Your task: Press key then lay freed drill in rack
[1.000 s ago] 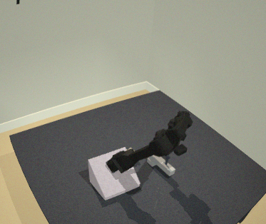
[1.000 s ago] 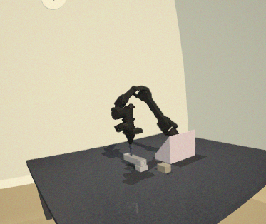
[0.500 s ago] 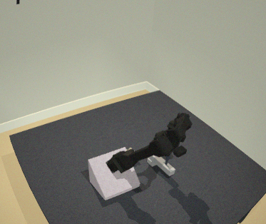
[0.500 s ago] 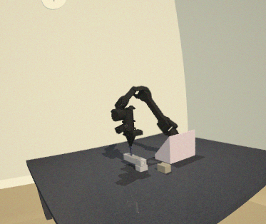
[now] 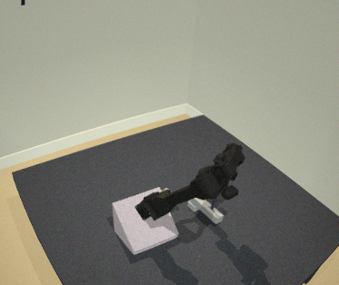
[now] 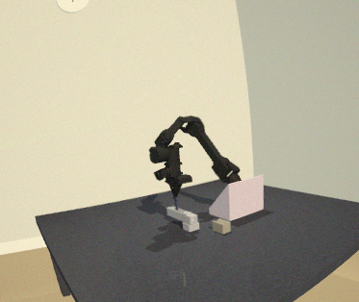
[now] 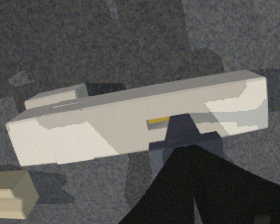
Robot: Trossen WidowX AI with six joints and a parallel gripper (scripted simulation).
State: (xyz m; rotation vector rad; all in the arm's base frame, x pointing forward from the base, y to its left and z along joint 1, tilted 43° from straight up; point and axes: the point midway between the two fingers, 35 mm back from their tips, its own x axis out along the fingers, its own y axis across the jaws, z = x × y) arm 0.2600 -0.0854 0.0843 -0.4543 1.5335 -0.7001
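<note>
Right now my gripper tip is 3 cm above the key. Round my gripper tip: drill: 5 cm to the left, 8 cm below; then white block: 3 cm to the left, 8 cm below; then rack: 6 cm behind, 21 cm to the left, 11 cm below.
</note>
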